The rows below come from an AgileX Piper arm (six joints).
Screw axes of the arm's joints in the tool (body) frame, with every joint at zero. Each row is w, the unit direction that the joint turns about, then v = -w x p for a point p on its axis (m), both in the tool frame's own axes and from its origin. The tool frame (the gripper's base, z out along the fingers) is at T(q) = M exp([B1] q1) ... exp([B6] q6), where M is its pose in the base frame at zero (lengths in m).
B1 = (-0.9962, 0, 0.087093, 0.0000, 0.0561, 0.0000)
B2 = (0, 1, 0, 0.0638, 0.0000, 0.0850)
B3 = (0, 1, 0, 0.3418, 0.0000, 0.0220)
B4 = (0, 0, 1, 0.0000, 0.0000, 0.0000)
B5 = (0, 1, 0, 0.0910, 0.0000, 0.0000)
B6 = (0, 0, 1, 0.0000, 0.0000, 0.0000)
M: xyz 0.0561 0.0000 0.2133 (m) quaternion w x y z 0.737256 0 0.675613 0
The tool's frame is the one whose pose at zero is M.
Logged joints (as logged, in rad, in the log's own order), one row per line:
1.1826 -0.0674 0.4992 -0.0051 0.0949 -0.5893
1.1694 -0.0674 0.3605 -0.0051 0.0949 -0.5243
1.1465 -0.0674 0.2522 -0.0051 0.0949 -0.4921
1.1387 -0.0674 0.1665 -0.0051 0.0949 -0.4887
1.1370 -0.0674 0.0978 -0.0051 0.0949 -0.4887
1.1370 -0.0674 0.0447 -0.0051 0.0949 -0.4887
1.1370 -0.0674 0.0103 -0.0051 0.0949 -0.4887
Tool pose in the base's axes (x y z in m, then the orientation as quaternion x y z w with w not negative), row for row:
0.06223 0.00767 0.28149 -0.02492 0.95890 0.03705 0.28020
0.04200 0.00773 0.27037 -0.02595 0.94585 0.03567 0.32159
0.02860 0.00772 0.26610 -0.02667 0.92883 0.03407 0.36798
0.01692 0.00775 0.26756 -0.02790 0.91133 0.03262 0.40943
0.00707 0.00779 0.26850 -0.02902 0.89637 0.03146 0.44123
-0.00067 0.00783 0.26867 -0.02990 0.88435 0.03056 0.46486
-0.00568 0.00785 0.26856 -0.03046 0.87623 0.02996 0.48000
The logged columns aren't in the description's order. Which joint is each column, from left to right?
Columns, left to right: q5, q6, q2, q1, q4, q3.
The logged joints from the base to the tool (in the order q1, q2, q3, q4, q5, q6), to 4 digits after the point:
-0.0051 0.4992 -0.5893 0.0949 1.1826 -0.0674
-0.0051 0.3605 -0.5243 0.0949 1.1694 -0.0674
-0.0051 0.2522 -0.4921 0.0949 1.1465 -0.0674
-0.0051 0.1665 -0.4887 0.0949 1.1387 -0.0674
-0.0051 0.0978 -0.4887 0.0949 1.1370 -0.0674
-0.0051 0.0447 -0.4887 0.0949 1.1370 -0.0674
-0.0051 0.0103 -0.4887 0.0949 1.1370 -0.0674

